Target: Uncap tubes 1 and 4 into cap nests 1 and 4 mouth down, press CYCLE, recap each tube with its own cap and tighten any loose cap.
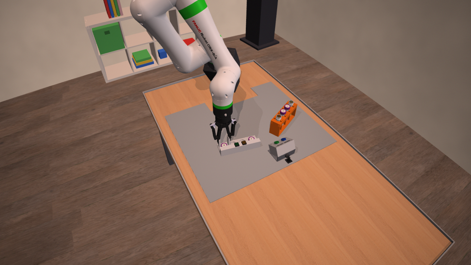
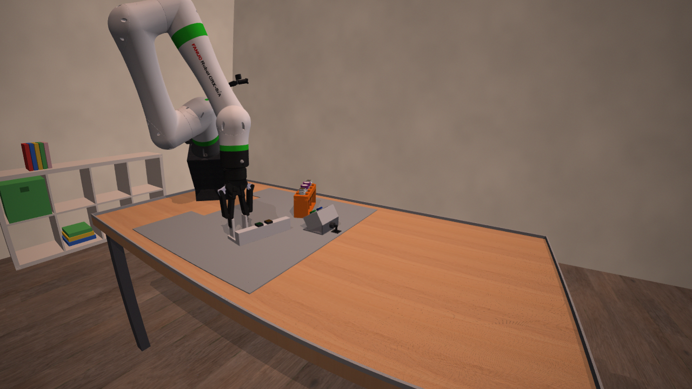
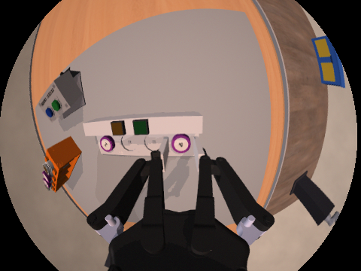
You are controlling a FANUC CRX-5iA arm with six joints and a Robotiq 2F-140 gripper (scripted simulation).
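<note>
My hand is 25 cm to the right of the blue key, 19 cm short of it and 2 cm below it. From my hand the other things lie so: small grey desk: 23 cm to the left, 20 cm ahead, 1 cm above; table edge: 61 cm to the left, 23 cm ahead, 4 cm below; green key: 21 cm to the left, 18 cm ahead, 2 cm above.
</note>
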